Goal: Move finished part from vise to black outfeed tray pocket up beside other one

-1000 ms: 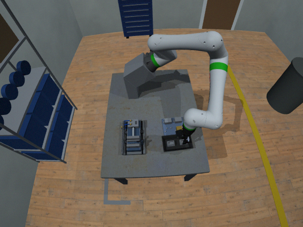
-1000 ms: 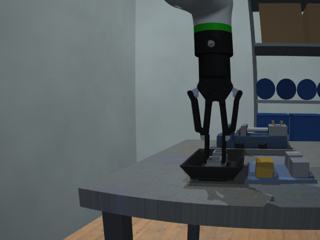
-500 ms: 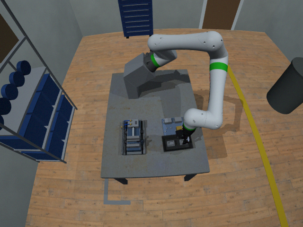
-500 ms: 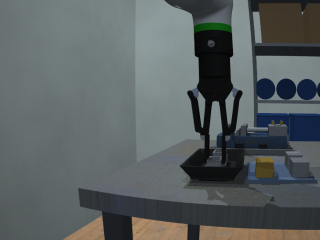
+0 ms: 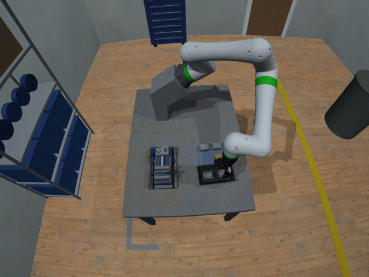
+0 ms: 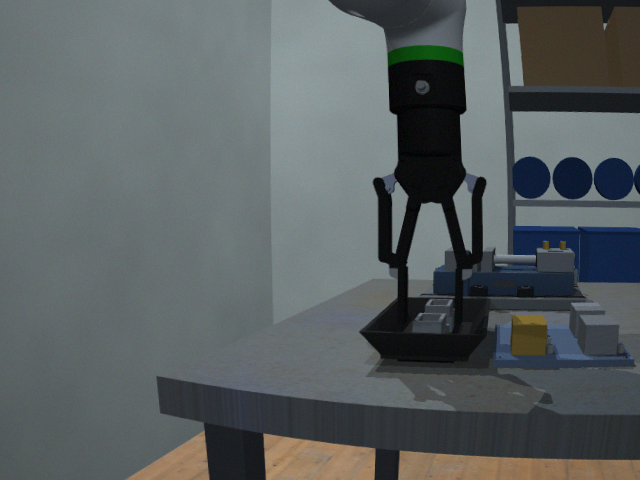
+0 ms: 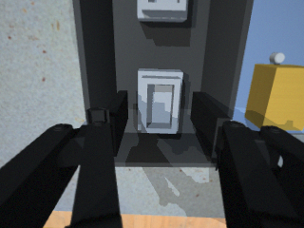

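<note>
Now: hand 4 cm above the pocketed block. From my hand the other things lie so: yellow block: 12 cm behind, 2 cm to the right, 4 cm below; blue fixture plate: 16 cm behind, 7 cm to the right, 7 cm below.
</note>
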